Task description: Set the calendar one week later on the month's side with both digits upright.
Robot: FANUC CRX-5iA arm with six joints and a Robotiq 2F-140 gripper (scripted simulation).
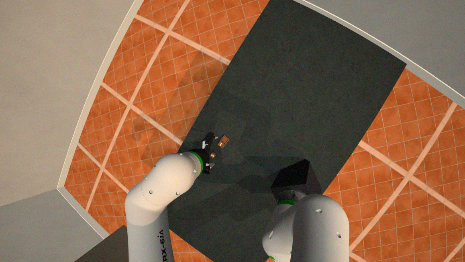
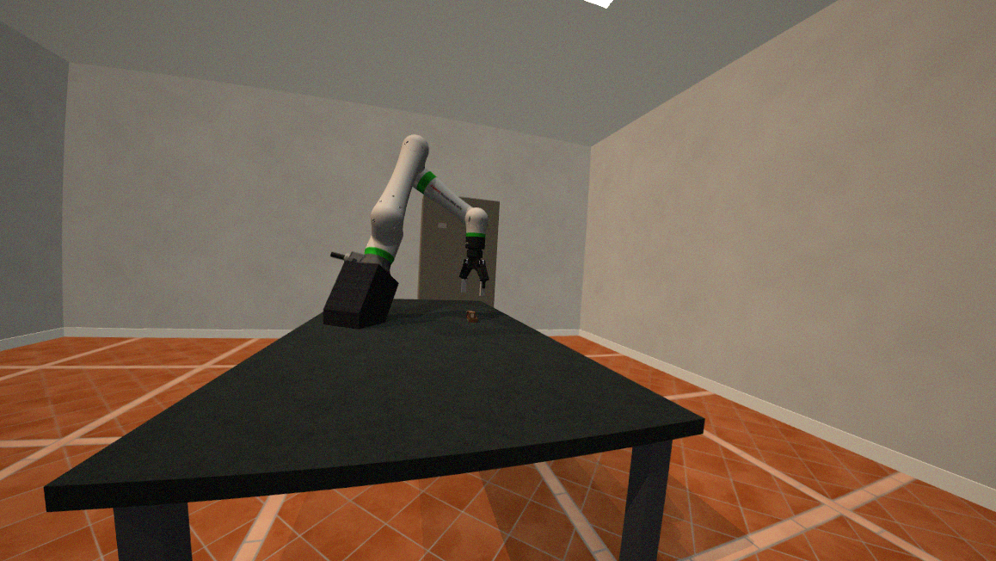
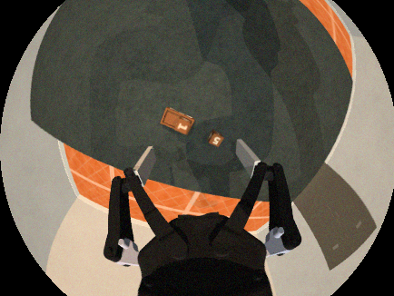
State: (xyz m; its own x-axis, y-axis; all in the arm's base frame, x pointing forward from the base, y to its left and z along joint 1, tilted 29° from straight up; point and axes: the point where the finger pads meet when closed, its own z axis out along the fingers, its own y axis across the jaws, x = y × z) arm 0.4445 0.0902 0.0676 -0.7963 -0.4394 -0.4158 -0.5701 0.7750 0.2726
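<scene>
Right now my hand is 120 mm above the brown tray and 50 mm to the left of it. Also, from my hand: brown cube: 120 mm below, 60 mm to the left, 10 mm behind.
</scene>
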